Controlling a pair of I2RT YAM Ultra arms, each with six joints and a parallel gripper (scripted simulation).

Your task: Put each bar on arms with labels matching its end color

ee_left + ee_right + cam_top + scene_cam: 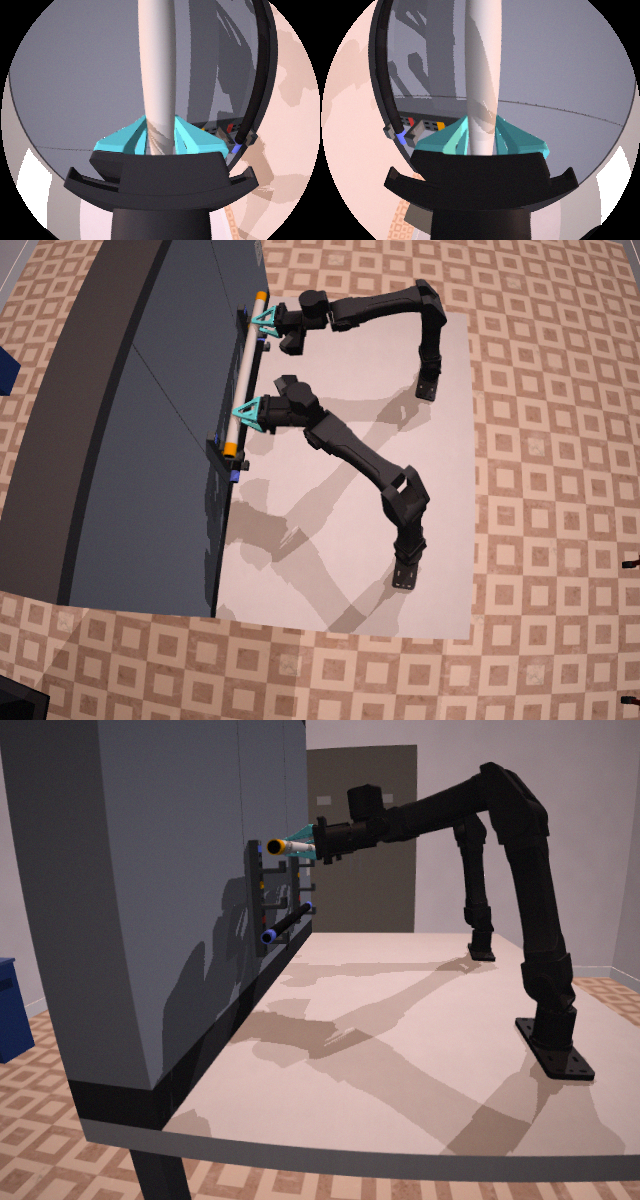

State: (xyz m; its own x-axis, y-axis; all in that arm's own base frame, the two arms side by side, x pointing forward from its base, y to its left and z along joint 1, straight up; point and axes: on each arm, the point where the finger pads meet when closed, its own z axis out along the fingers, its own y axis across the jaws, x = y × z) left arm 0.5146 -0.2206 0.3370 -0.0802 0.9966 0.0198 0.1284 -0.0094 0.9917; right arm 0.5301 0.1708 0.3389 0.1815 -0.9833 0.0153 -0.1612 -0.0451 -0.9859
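My left hand is 14 cm to the left of the pale metal bar and 2 cm short of it. The rest, counted from my left hand: dark metal bar 18 cm below, 13 cm to the right, 3 cm ahead; then tall grey wall panel 13 cm ahead, 9 cm above, 8 cm to the right.
My right gripper is now 140 mm to the right of the pale metal bar and 10 mm past it. Round my right hand: dark metal bar 180 mm below, 160 mm to the left, 10 mm ahead; then tall grey wall panel 210 mm to the left, 110 mm ahead, 90 mm above.
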